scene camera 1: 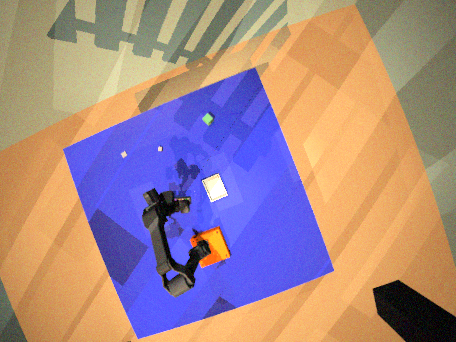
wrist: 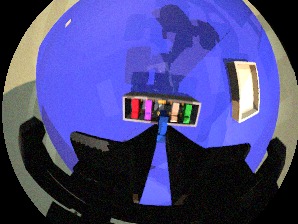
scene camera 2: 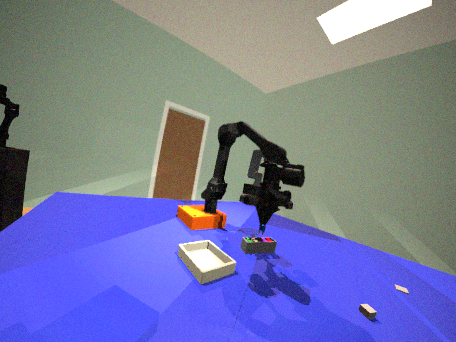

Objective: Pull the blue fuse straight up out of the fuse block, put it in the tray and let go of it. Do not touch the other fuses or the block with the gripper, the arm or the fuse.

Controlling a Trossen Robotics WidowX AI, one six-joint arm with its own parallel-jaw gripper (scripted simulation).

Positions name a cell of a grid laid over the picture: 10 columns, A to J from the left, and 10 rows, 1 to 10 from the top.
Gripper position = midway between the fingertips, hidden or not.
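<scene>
My gripper (scene camera 2: F7) holds a blue fuse. The wrist view also shows the gripper (wrist: F6), along with a tray (wrist: I4).
</scene>
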